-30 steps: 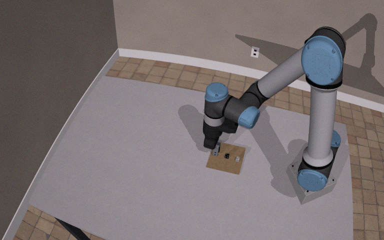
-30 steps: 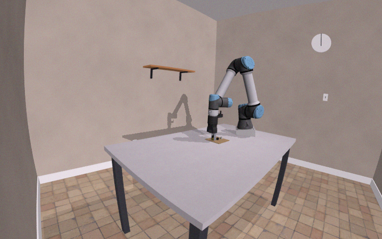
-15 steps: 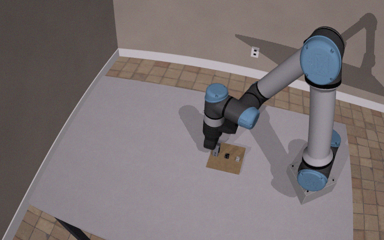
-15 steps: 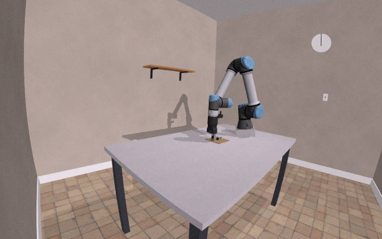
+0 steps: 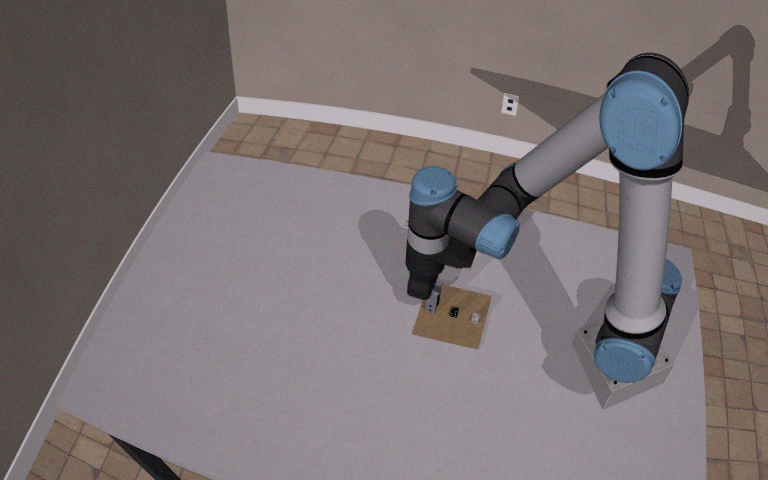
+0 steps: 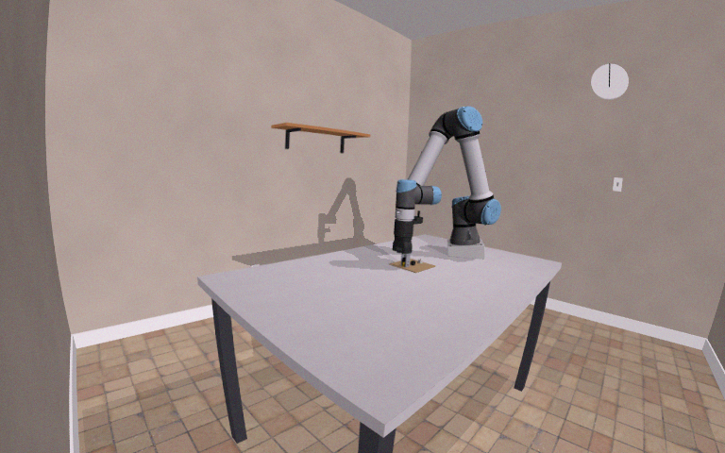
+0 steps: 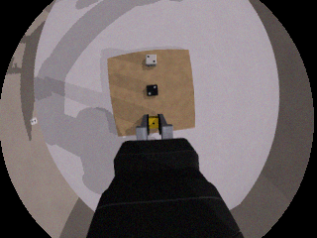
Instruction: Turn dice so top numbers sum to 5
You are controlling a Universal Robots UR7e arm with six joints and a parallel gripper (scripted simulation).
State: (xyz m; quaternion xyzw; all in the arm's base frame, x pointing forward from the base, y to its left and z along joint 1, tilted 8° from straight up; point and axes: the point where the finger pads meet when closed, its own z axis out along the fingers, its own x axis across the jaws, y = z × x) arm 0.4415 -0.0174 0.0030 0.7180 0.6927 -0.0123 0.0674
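Now: the yellow die 1 cm below my hand. Round my hand: mat 5 cm behind, 2 cm below; then black die 5 cm behind, 1 cm below; then white die 10 cm behind, 1 cm below.
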